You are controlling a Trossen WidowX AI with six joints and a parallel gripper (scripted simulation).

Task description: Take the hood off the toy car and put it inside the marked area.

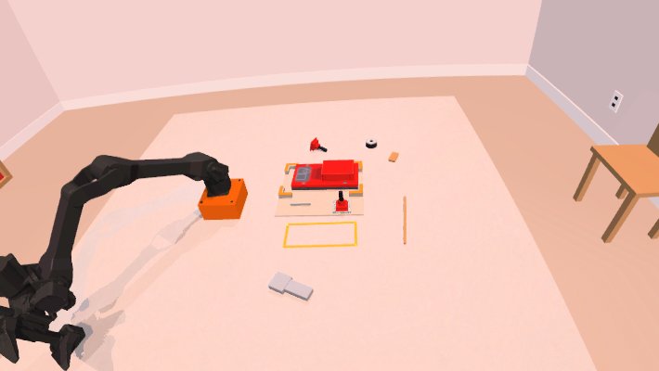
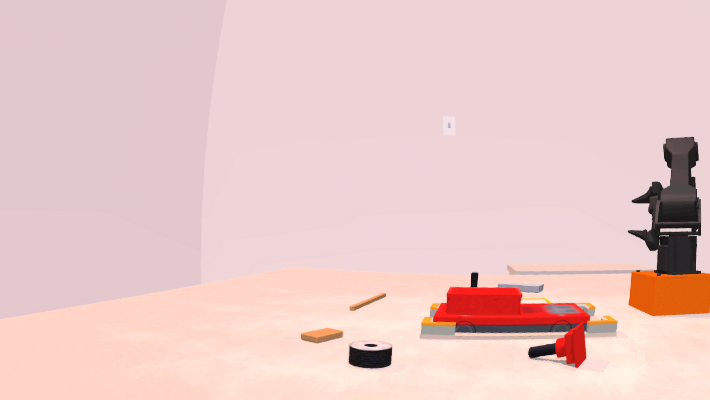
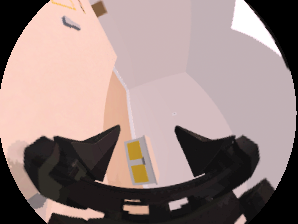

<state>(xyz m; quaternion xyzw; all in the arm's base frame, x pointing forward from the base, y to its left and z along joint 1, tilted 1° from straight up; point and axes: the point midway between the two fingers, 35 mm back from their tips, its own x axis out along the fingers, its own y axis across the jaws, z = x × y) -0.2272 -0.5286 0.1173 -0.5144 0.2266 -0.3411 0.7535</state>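
Now: the red hood 610 mm to the left of my gripper tip, 560 mm ahead of it and 130 mm below it. Round my gripper tip: black wheel: 770 mm to the left, 690 mm ahead, 160 mm below; then small wooden block: 750 mm ahead, 680 mm to the left, 160 mm below; then thin wooden stick: 710 mm ahead, 400 mm to the left, 170 mm below.
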